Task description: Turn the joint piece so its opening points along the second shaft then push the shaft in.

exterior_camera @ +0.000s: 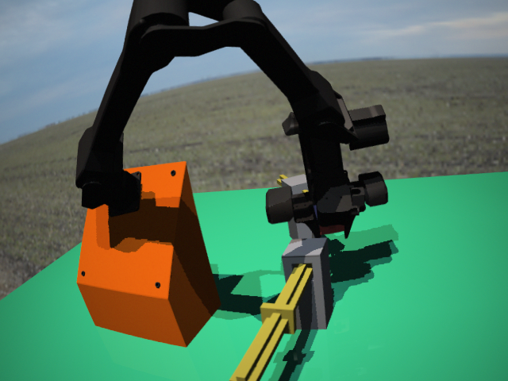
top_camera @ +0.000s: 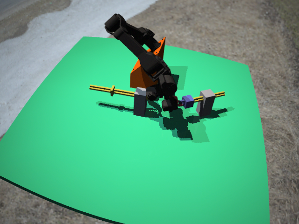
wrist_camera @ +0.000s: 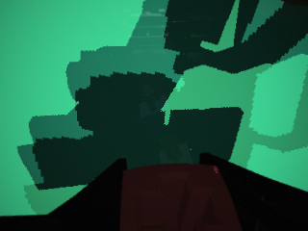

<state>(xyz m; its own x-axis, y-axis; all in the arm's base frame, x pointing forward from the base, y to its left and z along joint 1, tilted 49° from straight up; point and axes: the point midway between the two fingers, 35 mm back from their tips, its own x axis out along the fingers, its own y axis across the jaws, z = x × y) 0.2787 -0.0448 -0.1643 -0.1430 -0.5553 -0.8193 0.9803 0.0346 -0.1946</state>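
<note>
The red joint piece lies 40 mm above my gripper tip and 10 mm to the left of it.
</note>
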